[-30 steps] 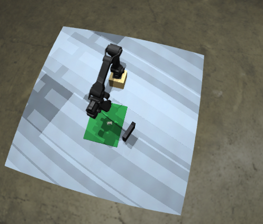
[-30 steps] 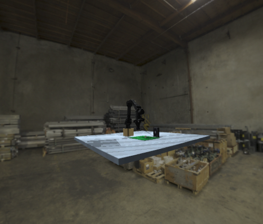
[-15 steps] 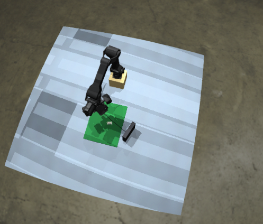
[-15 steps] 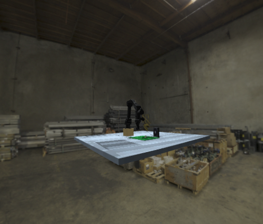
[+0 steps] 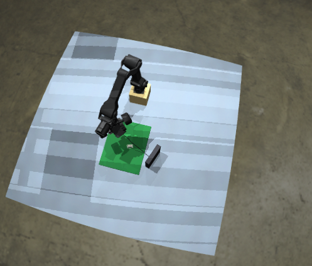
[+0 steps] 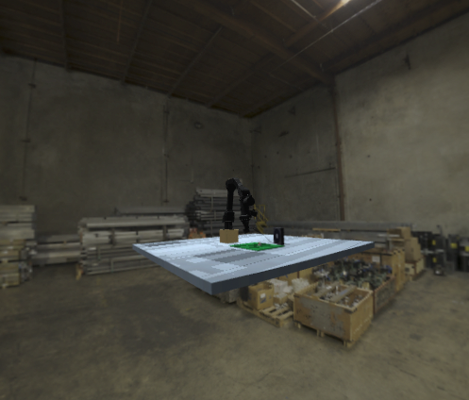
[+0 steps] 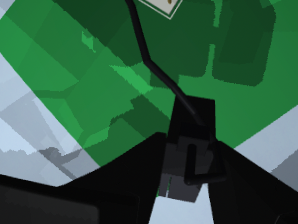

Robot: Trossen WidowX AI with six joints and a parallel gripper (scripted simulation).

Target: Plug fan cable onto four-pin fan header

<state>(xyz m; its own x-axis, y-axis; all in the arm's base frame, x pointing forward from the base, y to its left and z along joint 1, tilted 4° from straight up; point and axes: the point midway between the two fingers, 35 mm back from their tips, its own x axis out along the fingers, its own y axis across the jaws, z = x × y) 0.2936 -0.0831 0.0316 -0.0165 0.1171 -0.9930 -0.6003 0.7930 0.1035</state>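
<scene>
The green board is 130 mm below my gripper tip, 40 mm to the left of it and 40 mm ahead of it. Round my gripper tip: black plug 10 mm below; fan 200 mm to the left, 100 mm ahead, 60 mm below.
</scene>
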